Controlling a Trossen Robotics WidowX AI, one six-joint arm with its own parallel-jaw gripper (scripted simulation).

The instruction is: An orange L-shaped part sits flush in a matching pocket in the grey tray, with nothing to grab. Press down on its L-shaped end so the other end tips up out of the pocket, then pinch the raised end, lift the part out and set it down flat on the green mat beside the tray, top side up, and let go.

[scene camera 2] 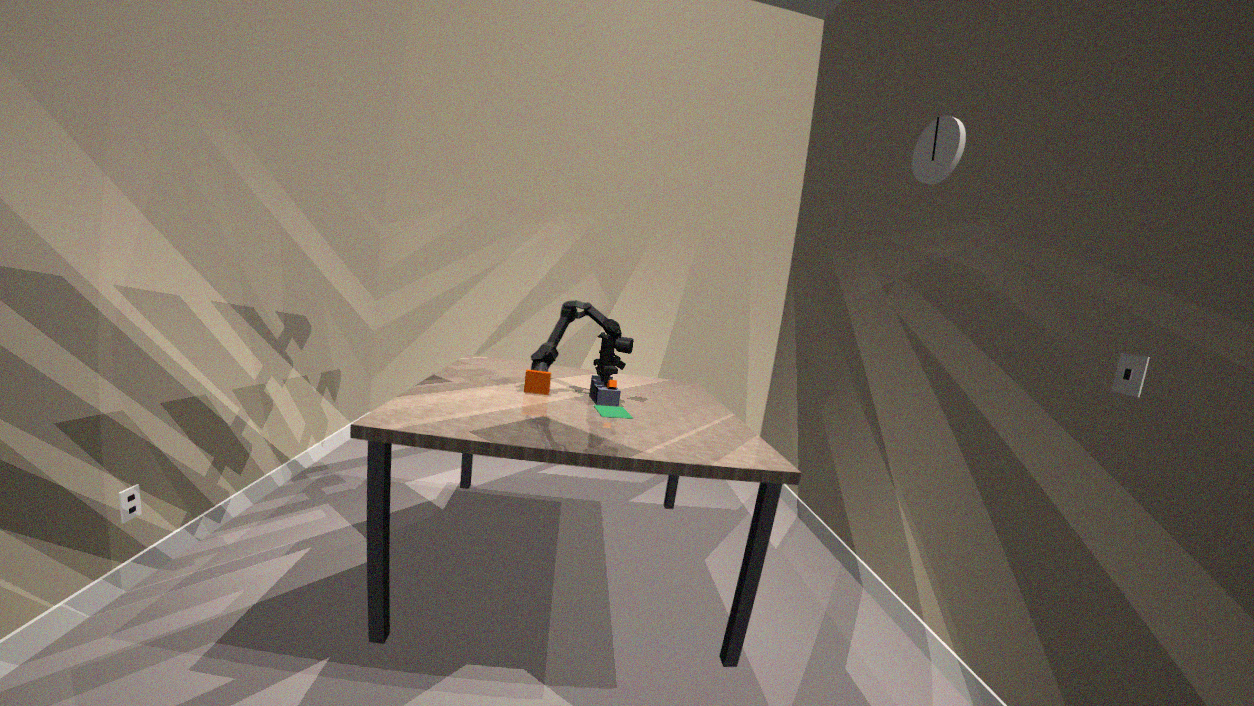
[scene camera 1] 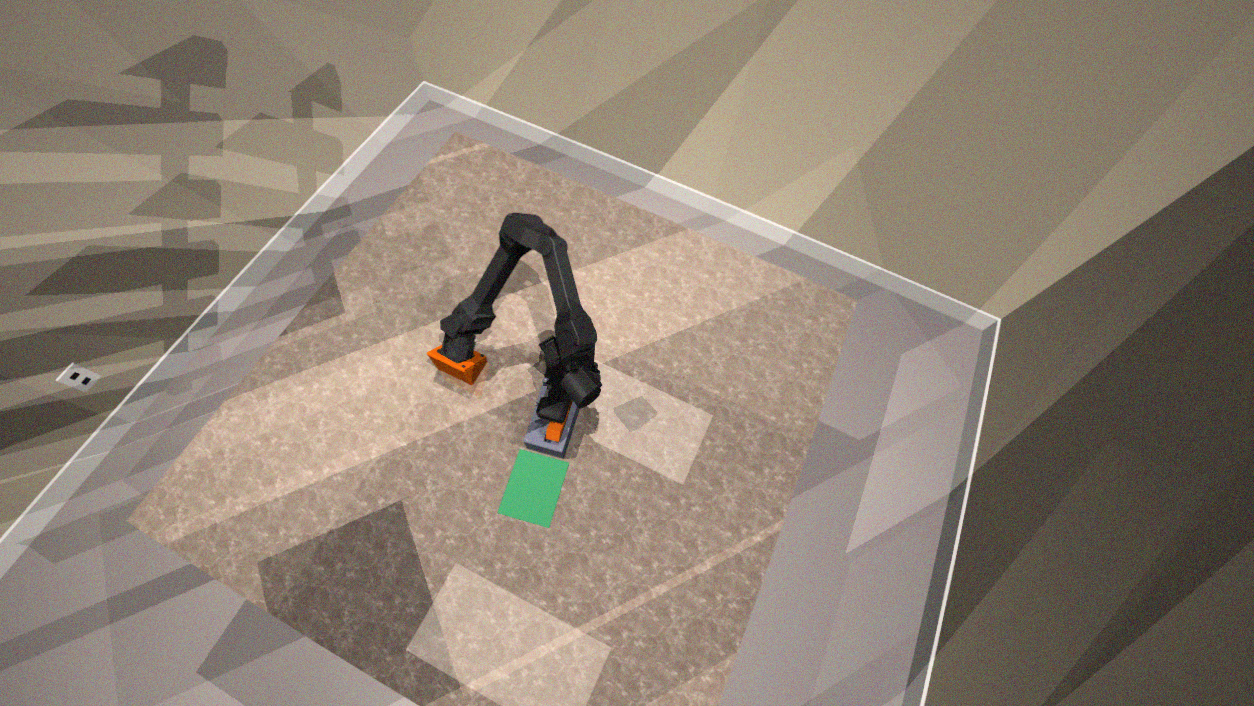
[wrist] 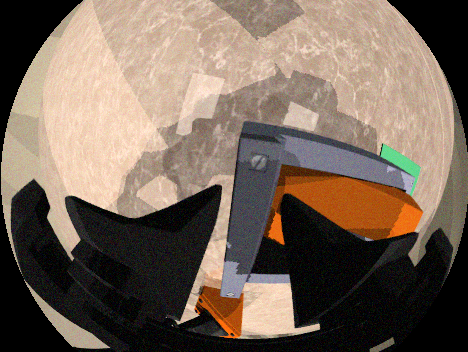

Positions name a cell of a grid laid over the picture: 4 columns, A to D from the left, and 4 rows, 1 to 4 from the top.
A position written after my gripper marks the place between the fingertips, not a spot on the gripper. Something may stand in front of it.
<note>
In view: my gripper (scene camera 1: B3), an orange L-shaped part (wrist: D3) and a green mat (scene camera 1: B3).
My gripper shows as well in the wrist view (wrist: C3).
</note>
